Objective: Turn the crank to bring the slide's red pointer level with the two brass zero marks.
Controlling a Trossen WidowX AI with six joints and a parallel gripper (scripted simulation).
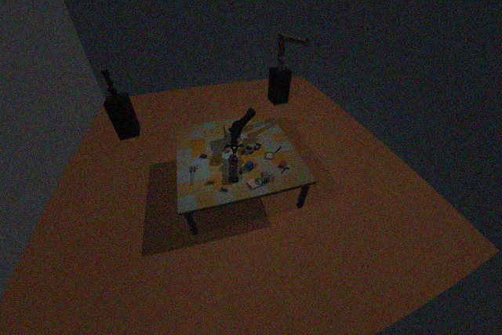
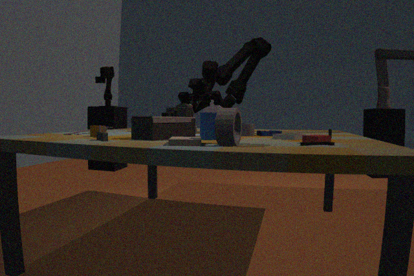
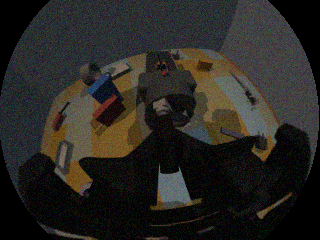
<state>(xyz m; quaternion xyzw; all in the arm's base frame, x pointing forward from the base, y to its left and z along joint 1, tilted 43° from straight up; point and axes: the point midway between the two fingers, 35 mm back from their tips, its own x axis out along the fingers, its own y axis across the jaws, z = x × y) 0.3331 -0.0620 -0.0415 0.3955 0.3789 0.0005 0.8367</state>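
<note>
Right now the red pointer is 110 mm ahead of my gripper tip, 50 mm to the right of it and 10 mm below it. Round my gripper tip: blue block: 170 mm ahead, 100 mm to the left, 50 mm below; yellow block: 300 mm to the right, 200 mm ahead, 70 mm below; dark crank handle: 20 mm behind, 20 mm above, 10 mm to the left.
</note>
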